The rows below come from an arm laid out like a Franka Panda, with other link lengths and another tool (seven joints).
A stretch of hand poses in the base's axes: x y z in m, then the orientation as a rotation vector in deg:
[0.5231 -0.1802 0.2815 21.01 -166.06 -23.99]
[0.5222 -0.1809 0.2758 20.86 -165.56 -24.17]
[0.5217 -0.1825 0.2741 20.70 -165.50 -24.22]
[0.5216 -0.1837 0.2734 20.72 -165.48 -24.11]
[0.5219 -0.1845 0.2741 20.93 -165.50 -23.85]
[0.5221 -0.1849 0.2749 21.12 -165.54 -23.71]
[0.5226 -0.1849 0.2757 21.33 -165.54 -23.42]
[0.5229 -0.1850 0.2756 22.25 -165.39 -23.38]
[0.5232 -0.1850 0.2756 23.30 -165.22 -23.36]
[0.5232 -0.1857 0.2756 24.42 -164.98 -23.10]
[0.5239 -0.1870 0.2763 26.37 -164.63 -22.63]
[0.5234 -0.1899 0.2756 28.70 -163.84 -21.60]
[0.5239 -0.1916 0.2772 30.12 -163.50 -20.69]
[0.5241 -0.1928 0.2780 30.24 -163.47 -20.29]
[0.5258 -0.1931 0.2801 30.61 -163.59 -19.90]
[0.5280 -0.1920 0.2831 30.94 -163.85 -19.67]
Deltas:
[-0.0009 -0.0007 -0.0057 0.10 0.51 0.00]
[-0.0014 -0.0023 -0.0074 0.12 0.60 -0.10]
[-0.0015 -0.0035 -0.0081 0.05 0.62 -0.07]
[-0.0012 -0.0043 -0.0074 -0.11 0.56 0.08]
[-0.0010 -0.0047 -0.0066 -0.19 0.49 0.21]
[-0.0005 -0.0047 -0.0058 -0.37 0.46 0.36]
[-0.0002 -0.0048 -0.0059 -0.33 0.41 0.99]
[0.0001 -0.0048 -0.0059 -0.26 0.34 1.71]
[0.0001 -0.0055 -0.0059 -0.35 0.33 2.50]
[0.0008 -0.0068 -0.0052 -0.52 0.23 3.87]
[0.0003 -0.0097 -0.0059 -1.04 0.46 5.63]
[0.0008 -0.0114 -0.0043 -1.54 0.45 6.70]
[0.0010 -0.0126 -0.0035 -1.80 0.46 6.81]
[0.0027 -0.0129 -0.0014 -2.03 0.25 7.05]
[0.0049 -0.0118 0.0016 -2.15 -0.08 7.22]

